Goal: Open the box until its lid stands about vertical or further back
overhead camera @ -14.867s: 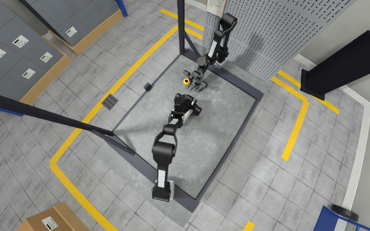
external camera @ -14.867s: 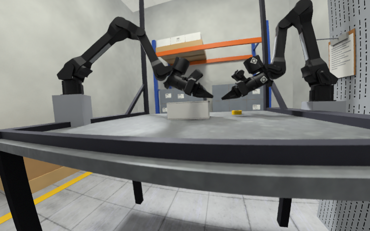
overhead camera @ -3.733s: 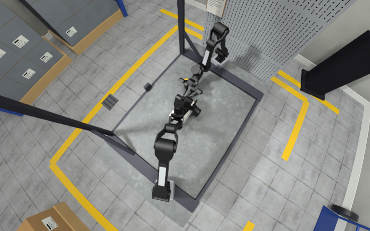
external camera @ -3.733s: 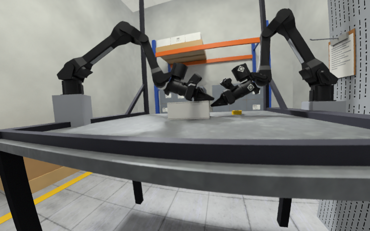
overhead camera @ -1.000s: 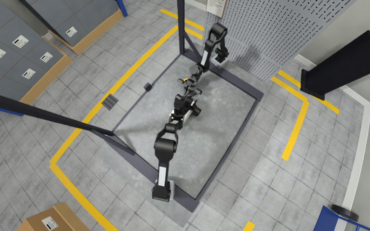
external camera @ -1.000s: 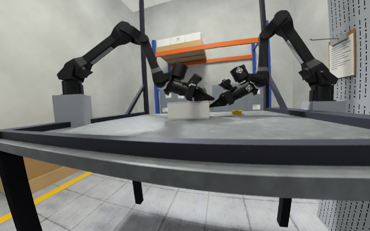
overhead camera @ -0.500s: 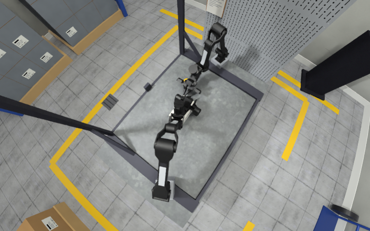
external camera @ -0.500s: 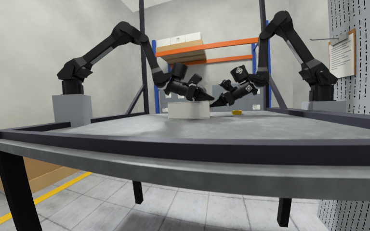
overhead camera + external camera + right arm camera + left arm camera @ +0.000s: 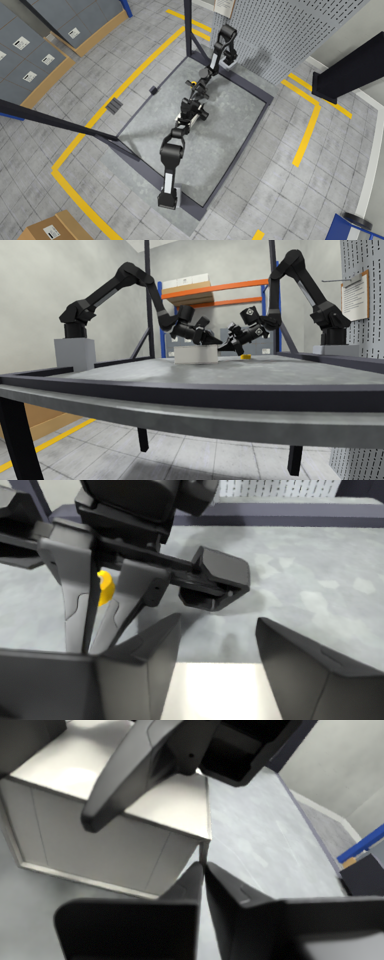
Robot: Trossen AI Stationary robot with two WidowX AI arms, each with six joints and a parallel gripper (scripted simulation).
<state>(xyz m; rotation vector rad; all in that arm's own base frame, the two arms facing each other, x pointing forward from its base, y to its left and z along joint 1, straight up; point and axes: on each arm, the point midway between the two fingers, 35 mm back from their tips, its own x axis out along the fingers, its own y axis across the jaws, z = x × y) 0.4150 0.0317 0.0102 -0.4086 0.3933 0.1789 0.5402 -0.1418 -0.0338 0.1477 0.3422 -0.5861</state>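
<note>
My left hand is 120 mm to the left of the white box and 10 mm above it. The rest, counted from my left hand: small yellow ring (40 mm behind, 110 mm to the left, 50 mm below).
The white box lies 6 cm behind my right hand, 7 cm to the right of it and 4 cm below it. Round my right hand: small yellow ring 11 cm behind, 17 cm to the left, 8 cm below.
</note>
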